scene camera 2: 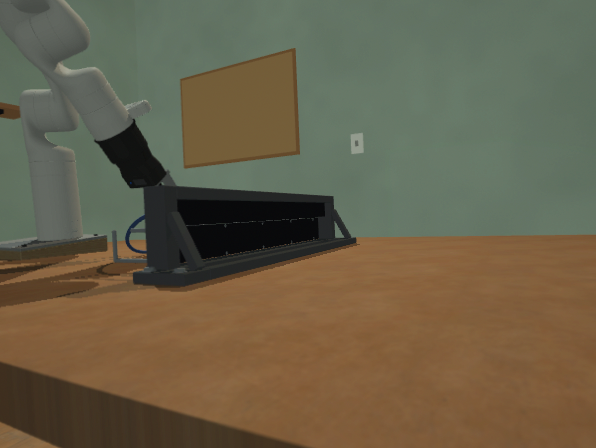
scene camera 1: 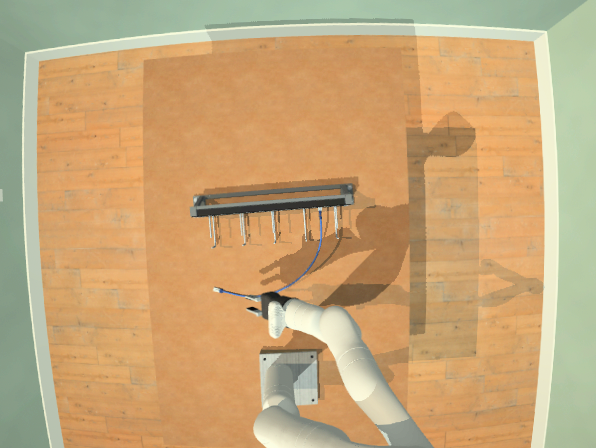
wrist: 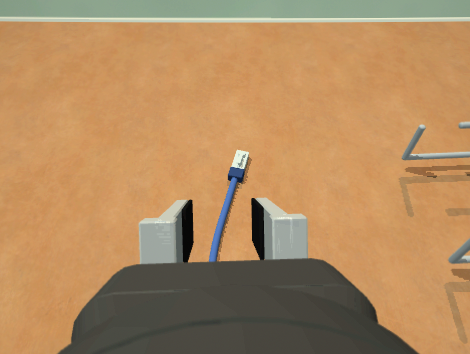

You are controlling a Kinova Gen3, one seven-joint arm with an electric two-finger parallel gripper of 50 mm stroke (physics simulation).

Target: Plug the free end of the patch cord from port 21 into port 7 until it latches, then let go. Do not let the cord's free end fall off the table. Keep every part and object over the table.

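Pixels of known places: gripper, between the fingertips: (scene camera 1: pixel 248 302) (wrist: pixel 222 220); arm's base, origin of its link: (scene camera 2: pixel 60 237) (scene camera 1: pixel 279 376).
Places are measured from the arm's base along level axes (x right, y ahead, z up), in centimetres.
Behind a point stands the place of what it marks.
Note:
The blue patch cord (scene camera 1: pixel 318 250) {x 9.6, y 43.8, z 3.1 cm} (scene camera 2: pixel 128 235) {x 8.4, y 40.0, z 0.9 cm} (wrist: pixel 226 212) {x -17.4, y 26.5, z -2.9 cm} runs from a seated plug (scene camera 1: pixel 320 209) {x 9.1, y 56.5, z 4.9 cm} near the right end of the dark patch panel (scene camera 1: pixel 272 205) {x -5.3, y 56.6, z 6.4 cm} (scene camera 2: pixel 255 194) {x 0.2, y 59.1, z 6.1 cm} and curves down and left. Its free end, a clear plug (scene camera 1: pixel 216 289) {x -23.2, y 27.3, z -2.8 cm} (wrist: pixel 240 160) {x -22.7, y 27.2, z -2.4 cm} with a blue boot, lies on the table left of the gripper, ahead of the fingertips in the wrist view. My gripper (scene camera 1: pixel 247 304) {x -10.3, y 27.0, z 7.5 cm} (wrist: pixel 222 220) {x -10.3, y 27.0, z 7.5 cm} is open. In the wrist view the cord passes between the spread fingers without touching either pad; its height relative to them is unclear. Port numbers are not readable, so port 7 cannot be picked out.
Grey wire cable guides (scene camera 1: pixel 274 227) {x -5.0, y 49.7, z -1.7 cm} (scene camera 2: pixel 115 247) {x 15.5, y 48.2, z -0.3 cm} (wrist: pixel 435 156) {x -24.3, y 44.7, z -1.8 cm} stick out from the panel's front towards the robot. The arm's metal base plate (scene camera 1: pixel 306 391) {x 9.7, y -5.2, z -0.5 cm} (scene camera 2: pixel 95 243) {x -3.9, y 7.6, z -1.5 cm} stands behind the gripper. The table's near edge (scene camera 2: pixel 150 415) {x 36.6, y 84.9, z -3.9 cm} shows in scene camera 2, beyond the panel's back side.

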